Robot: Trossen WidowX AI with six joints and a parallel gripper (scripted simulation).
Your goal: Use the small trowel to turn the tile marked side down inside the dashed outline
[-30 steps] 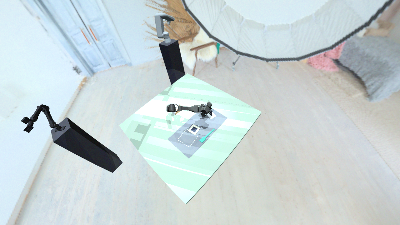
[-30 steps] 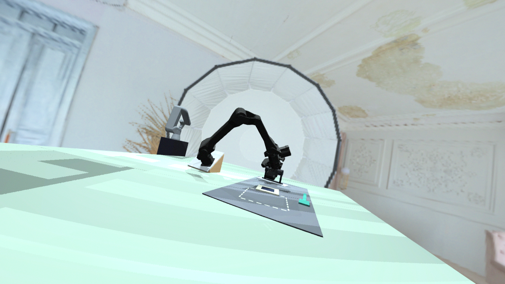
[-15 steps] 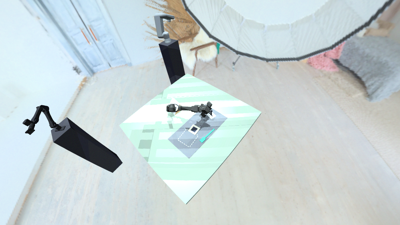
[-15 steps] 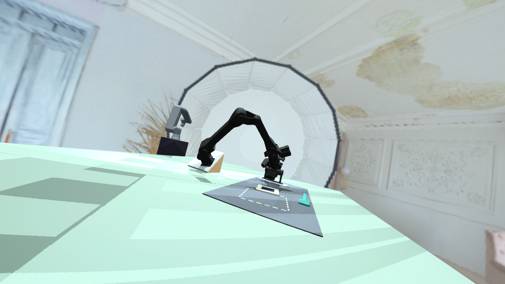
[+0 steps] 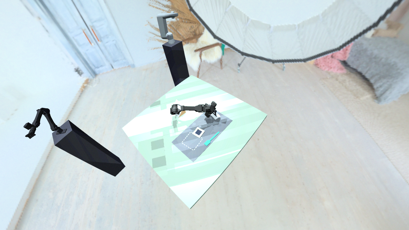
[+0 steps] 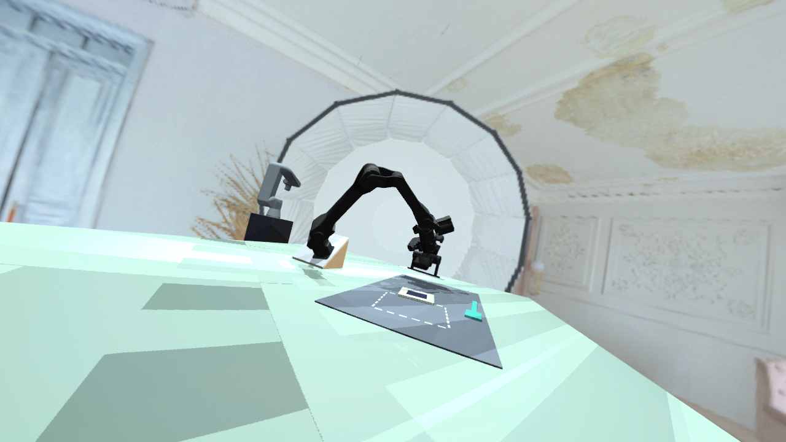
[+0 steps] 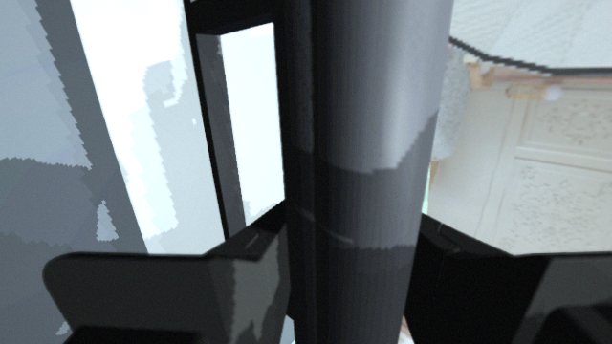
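The grey mat lies 30 mm ahead of my gripper tip, 270 mm to the right of it and 100 mm below it. Also, from my gripper tip: white tile 310 mm to the right, 80 mm below; teal trowel 160 mm ahead, 300 mm to the right, 80 mm below.
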